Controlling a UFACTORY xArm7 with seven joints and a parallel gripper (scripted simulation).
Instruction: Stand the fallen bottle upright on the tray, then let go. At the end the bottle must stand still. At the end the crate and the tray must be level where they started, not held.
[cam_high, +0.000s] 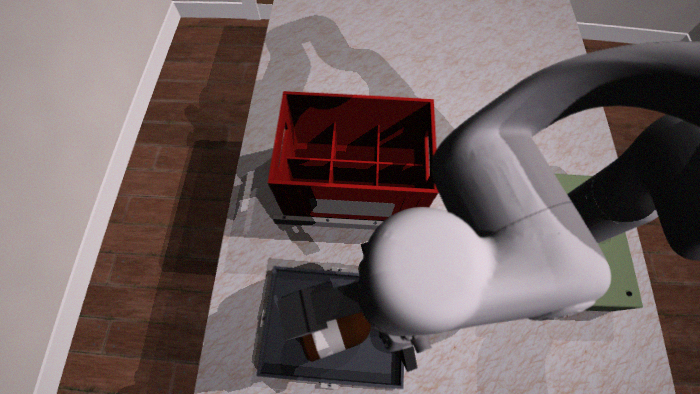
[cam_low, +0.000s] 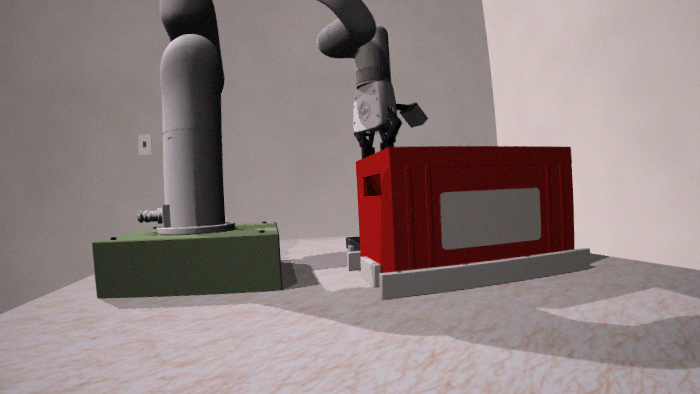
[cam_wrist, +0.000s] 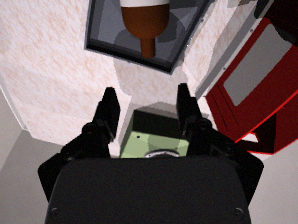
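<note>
Right now my hand is 50 mm short of the brown bottle, 10 mm to the right of it and 160 mm above it. Also, from my hand: red crate: 10 mm behind, 280 mm to the right, 120 mm below; then dark grey tray: 70 mm ahead, 190 mm below.
</note>
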